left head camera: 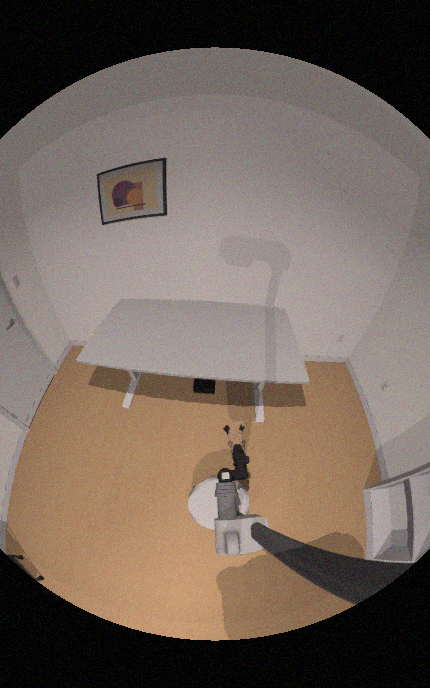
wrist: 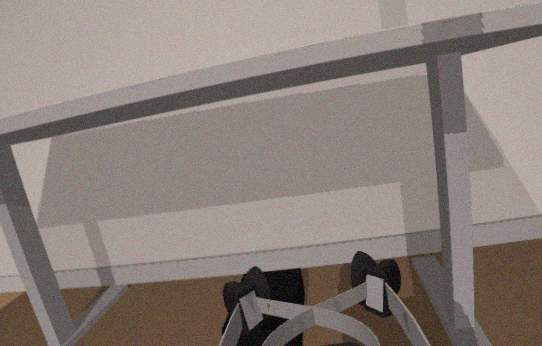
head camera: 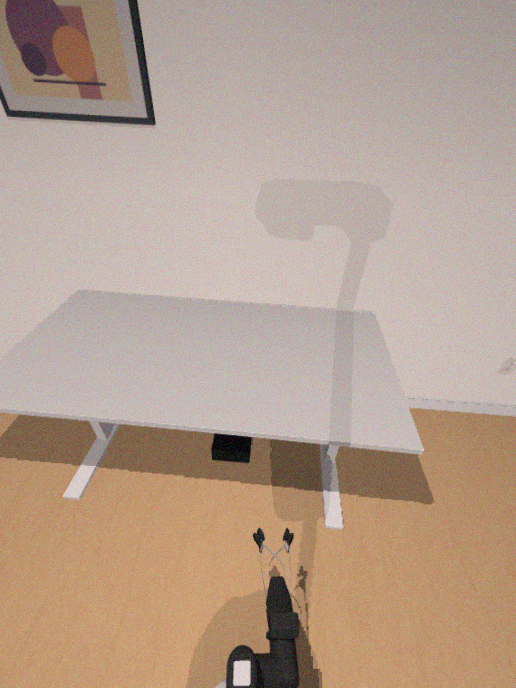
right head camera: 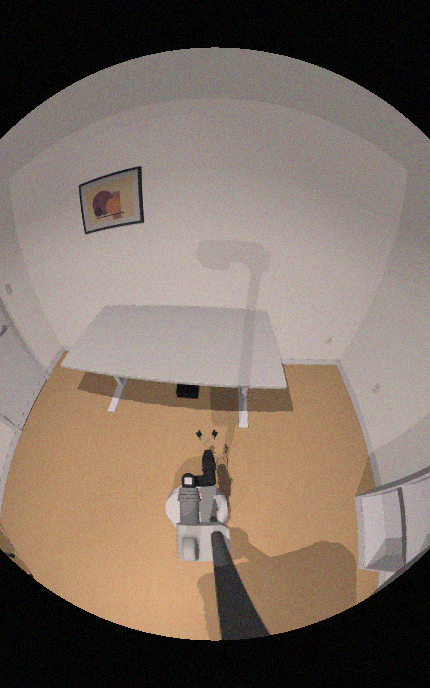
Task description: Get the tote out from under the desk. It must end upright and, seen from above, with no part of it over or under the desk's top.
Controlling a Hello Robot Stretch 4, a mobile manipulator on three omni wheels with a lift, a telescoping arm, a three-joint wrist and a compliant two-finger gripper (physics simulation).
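Places are measured from the robot's base along level axes (x left, y back, z up), in centimetres.
Where they show: gripper, fingertip midpoint: (left head camera: 233,424) (wrist: 309,279) (head camera: 272,529) (right head camera: 206,429).
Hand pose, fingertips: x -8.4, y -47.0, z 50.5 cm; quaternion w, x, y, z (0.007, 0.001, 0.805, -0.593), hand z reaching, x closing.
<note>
Each offset is from my fingertips to the top centre of the thing. "spot": to the spot under its first point. Level surfaces: height alone.
The black tote @[dx +15.6, dy -67.6, dz -43.2 cm] (head camera: 231,447) (left head camera: 204,386) (right head camera: 187,391) stands on the floor under the front edge of the white desk @[dz +18.8 cm] (head camera: 194,361) (left head camera: 192,339) (right head camera: 177,345), between its two legs; its rear part is hidden by the desk's top. In the wrist view the dark tote (wrist: 287,285) shows partly behind the left fingertip, below the desk's front edge (wrist: 300,62). My gripper (head camera: 273,539) (left head camera: 234,429) (right head camera: 206,434) (wrist: 309,279) is open, its fingertips apart with nothing between them. It is in front of the desk, short of the tote and a little to its right.
The desk's right leg (head camera: 331,494) (wrist: 457,200) is to the right of the tote and its left leg (head camera: 91,466) (wrist: 30,250) to the left. A white shelf unit @[spot: dx -122.1, dy +111.8, dz -47.8 cm] (left head camera: 369,525) (right head camera: 361,532) stands at the right. A wall is behind the desk.
</note>
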